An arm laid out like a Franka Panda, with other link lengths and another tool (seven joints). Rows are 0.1 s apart.
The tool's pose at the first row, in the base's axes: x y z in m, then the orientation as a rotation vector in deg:
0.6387, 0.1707, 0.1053, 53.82, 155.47, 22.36
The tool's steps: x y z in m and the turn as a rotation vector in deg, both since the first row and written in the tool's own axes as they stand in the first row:
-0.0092, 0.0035, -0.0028, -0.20, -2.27, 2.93
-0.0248, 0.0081, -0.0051, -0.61, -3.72, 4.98
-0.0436, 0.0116, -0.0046, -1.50, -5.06, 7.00
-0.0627, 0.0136, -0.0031, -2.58, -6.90, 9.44
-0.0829, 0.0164, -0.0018, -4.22, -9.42, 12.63
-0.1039, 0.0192, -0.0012, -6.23, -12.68, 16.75
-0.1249, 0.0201, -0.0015, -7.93, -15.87, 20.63
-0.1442, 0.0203, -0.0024, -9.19, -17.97, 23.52
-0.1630, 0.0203, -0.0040, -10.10, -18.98, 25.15
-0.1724, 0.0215, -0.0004, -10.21, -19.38, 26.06
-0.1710, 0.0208, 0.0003, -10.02, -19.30, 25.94
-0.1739, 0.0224, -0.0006, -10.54, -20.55, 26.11
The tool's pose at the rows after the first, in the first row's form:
0.6468, 0.1671, 0.1103, 57.66, 152.23, 21.88
0.6606, 0.1603, 0.1162, 60.22, 149.91, 21.97
0.6771, 0.1512, 0.1195, 62.56, 147.46, 22.72
0.6933, 0.1409, 0.1214, 65.29, 144.26, 23.48
0.7107, 0.1305, 0.1239, 68.64, 139.79, 24.66
0.7285, 0.1195, 0.1272, 72.76, 133.96, 25.95
0.7449, 0.1069, 0.1308, 76.44, 128.34, 26.79
0.7595, 0.0947, 0.1344, 79.10, 124.34, 27.52
0.7734, 0.0826, 0.1385, 80.53, 122.12, 28.24
0.7823, 0.0782, 0.1368, 81.48, 121.19, 28.27
0.7811, 0.0787, 0.1357, 81.41, 121.41, 28.08
0.7839, 0.0779, 0.1375, 81.16, 120.03, 28.00

